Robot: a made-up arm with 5 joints.
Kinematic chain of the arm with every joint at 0, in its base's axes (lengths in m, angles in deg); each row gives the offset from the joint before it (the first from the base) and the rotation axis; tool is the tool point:
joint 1: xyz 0 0 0.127 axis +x
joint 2: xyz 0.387 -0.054 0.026 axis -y
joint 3: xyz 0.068 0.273 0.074 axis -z
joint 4: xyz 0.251 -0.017 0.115 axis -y
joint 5: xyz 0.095 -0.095 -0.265 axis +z
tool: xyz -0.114 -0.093 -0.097
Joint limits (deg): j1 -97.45..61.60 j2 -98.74..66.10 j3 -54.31..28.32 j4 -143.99..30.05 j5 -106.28..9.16
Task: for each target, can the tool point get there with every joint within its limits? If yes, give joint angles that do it. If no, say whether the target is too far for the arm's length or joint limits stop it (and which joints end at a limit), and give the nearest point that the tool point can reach.
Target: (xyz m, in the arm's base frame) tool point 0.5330 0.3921 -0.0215
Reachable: yes | joints 33.78 -42.57 -47.63 -2.12 -4.17
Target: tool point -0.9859 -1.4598 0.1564
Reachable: no: too far | nearest point 0.1789 -0.5219 -0.0077 | short by 1.505 m
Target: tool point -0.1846 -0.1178 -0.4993
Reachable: no: joint limits stop it (at a limit: joint 2, joint 3, joint 5) | nearest point 0.1635 -0.1031 -0.4212 | short by 0.357 m
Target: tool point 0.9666 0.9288 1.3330
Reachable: no: too far | nearest point 0.6255 0.4058 0.6539 | short by 0.923 m
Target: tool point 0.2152 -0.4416 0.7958
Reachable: no: joint limits stop it (at a limit: joint 3, joint 4) | nearest point 0.2588 -0.3333 0.6318 | short by 0.201 m
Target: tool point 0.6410 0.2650 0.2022
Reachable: yes | joints -35.46 -54.95 -20.24 -107.81 -79.29
